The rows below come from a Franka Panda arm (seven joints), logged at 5 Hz.
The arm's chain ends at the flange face. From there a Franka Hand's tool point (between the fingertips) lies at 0.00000 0.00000 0.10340 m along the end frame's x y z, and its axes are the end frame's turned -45 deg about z.
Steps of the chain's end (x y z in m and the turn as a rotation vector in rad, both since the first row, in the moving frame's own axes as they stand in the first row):
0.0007 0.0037 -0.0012 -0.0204 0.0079 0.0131
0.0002 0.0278 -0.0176 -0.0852 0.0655 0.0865
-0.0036 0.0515 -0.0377 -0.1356 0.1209 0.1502
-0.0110 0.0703 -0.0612 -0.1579 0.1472 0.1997
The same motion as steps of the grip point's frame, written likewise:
-0.0030 0.0052 -0.0012 -0.0200 -0.0088 0.0131
-0.0214 0.0307 -0.0182 -0.1066 -0.0139 0.0865
-0.0414 0.0524 -0.0394 -0.1814 -0.0104 0.1502
-0.0605 0.0638 -0.0636 -0.2157 -0.0076 0.1997

